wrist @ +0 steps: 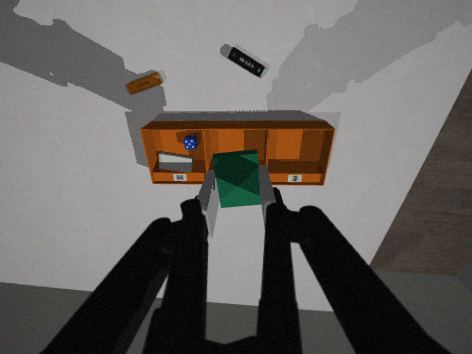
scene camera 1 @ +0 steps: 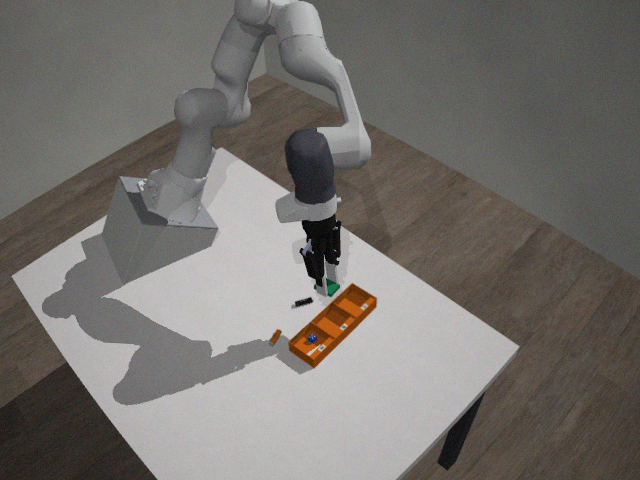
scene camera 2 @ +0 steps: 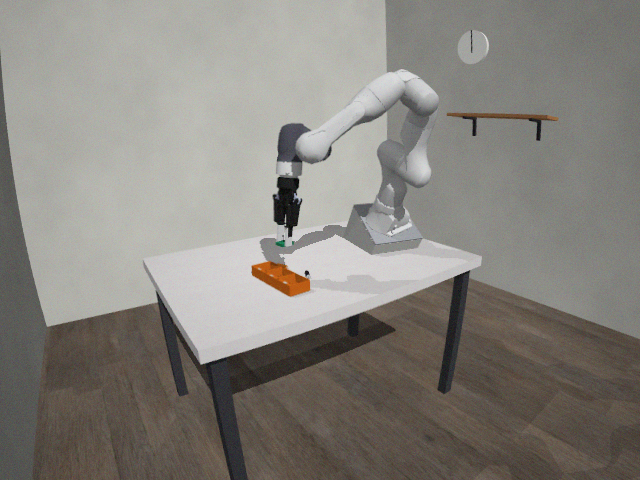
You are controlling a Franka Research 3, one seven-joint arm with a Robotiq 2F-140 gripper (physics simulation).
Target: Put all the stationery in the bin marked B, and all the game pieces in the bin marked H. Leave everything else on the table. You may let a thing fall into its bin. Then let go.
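My gripper (scene camera 1: pixel 328 285) (scene camera 2: pixel 284 239) (wrist: pixel 238 181) is shut on a flat green block (scene camera 1: pixel 332 287) (scene camera 2: pixel 280 243) (wrist: pixel 238 180), held raised near the orange three-part tray (scene camera 1: pixel 351 327) (scene camera 2: pixel 271 280) (wrist: pixel 314 179). In the wrist view the block covers part of the tray's middle compartment and its label. The left compartment is marked H and holds a blue spotted die (scene camera 1: pixel 312 337) (wrist: pixel 190 142) and a pale flat piece (scene camera 1: pixel 312 350) (wrist: pixel 175 162). The right compartment's label (wrist: pixel 294 178) is hard to read; no object shows in it.
A black labelled stick-like thing (scene camera 1: pixel 303 301) (wrist: pixel 246 61) and an orange labelled one (scene camera 1: pixel 275 337) (wrist: pixel 144 83) lie on the table (scene camera 1: pixel 392 392) (scene camera 2: pixel 191 310) along the tray's long side. A small dark thing (scene camera 2: pixel 307 272) shows beside the tray in scene camera 2.
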